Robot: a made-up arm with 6 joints. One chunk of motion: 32 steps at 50 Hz.
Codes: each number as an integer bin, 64 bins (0 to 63) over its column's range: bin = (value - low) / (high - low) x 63, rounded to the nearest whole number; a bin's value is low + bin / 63 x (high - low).
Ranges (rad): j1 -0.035..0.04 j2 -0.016..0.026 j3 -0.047..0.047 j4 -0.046..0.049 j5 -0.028..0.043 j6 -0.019..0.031
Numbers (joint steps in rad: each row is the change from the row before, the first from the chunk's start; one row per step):
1: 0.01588 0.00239 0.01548 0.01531 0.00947 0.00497
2: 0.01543 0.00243 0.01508 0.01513 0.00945 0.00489
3: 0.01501 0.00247 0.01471 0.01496 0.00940 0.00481
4: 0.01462 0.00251 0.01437 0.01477 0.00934 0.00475
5: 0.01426 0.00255 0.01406 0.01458 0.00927 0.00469
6: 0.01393 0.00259 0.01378 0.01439 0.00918 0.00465
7: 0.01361 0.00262 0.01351 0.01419 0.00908 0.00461
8: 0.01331 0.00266 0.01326 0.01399 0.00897 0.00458
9: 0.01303 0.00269 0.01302 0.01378 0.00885 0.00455
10: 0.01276 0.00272 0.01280 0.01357 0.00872 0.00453
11: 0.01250 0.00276 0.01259 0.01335 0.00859 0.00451
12: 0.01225 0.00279 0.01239 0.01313 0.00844 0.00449
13: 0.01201 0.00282 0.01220 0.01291 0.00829 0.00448
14: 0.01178 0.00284 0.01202 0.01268 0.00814 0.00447
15: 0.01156 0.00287 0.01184 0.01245 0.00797 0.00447
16: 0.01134 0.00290 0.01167 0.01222 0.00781 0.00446
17: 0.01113 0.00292 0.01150 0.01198 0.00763 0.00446
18: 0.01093 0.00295 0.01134 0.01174 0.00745 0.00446
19: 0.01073 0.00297 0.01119 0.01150 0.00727 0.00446
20: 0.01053 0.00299 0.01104 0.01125 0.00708 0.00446
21: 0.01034 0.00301 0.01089 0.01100 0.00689 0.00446
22: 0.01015 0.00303 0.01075 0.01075 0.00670 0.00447
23: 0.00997 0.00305 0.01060 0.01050 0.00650 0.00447
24: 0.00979 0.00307 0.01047 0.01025 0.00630 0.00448
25: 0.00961 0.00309 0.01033 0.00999 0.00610 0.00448
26: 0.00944 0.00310 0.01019 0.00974 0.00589 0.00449
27: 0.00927 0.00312 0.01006 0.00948 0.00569 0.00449
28: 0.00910 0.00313 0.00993 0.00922 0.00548 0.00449
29: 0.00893 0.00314 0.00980 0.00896 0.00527 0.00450
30: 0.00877 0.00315 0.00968 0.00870 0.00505 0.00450
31: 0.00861 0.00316 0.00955 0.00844 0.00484 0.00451
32: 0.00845 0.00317 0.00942 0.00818 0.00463 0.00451
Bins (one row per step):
1: 43 28 42 41 33 30
2: 42 28 42 41 33 30
3: 42 28 41 40 33 30
4: 42 28 41 40 33 30
5: 41 28 41 40 33 30
6: 41 28 41 40 33 30
7: 41 28 41 40 33 30
8: 41 28 40 40 33 30
9: 40 28 40 40 33 30
10: 40 28 40 40 33 30
11: 40 28 40 39 32 30
12: 40 28 40 39 32 30
13: 39 28 40 39 32 30
14: 39 28 40 39 32 30
15: 39 28 39 39 32 30
16: 39 28 39 39 32 30
17: 39 28 39 38 32 30
18: 39 28 39 38 31 30
19: 38 28 39 38 31 30
20: 38 28 39 38 31 30
21: 38 29 39 38 31 30
22: 38 29 39 38 31 30
23: 38 29 39 37 31 30
24: 38 29 39 37 30 30
25: 37 29 38 37 30 30
26: 37 29 38 37 30 30
27: 37 29 38 37 30 30
28: 37 29 38 37 30 30
29: 37 29 38 36 30 30
30: 37 29 38 36 29 30
31: 37 29 38 36 29 30
32: 36 29 38 36 29 30

